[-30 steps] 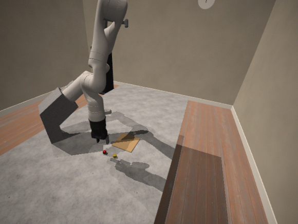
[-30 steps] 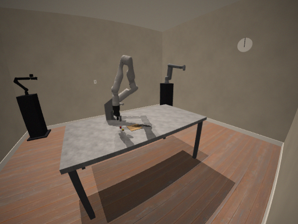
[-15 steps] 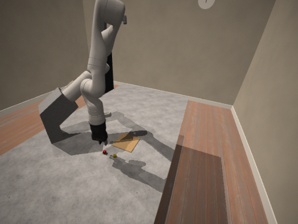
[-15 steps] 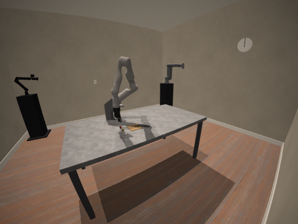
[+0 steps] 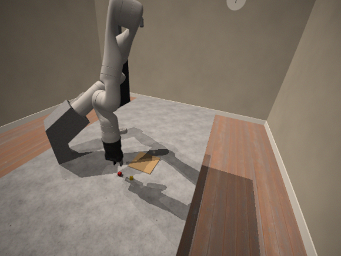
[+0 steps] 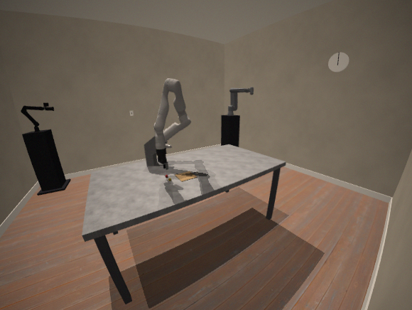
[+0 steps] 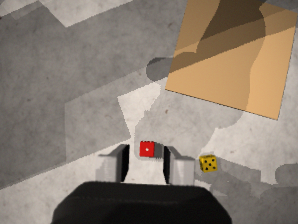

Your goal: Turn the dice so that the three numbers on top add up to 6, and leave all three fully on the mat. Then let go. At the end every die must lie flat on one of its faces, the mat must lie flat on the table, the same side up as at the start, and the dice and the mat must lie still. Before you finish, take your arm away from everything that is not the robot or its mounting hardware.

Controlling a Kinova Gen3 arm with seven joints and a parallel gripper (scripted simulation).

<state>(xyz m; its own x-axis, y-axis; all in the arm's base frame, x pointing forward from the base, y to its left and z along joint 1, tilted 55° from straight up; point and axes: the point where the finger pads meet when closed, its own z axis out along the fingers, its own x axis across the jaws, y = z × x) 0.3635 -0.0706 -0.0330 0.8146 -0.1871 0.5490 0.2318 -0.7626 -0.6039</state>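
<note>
Now: hand 90 mm above the red die. Round my hand: tan mat: 60 mm ahead, 140 mm to the left, 90 mm below; white die: 70 mm ahead, 250 mm to the left, 90 mm below; yellow die: 70 mm ahead, 10 mm to the left, 90 mm below.
</note>
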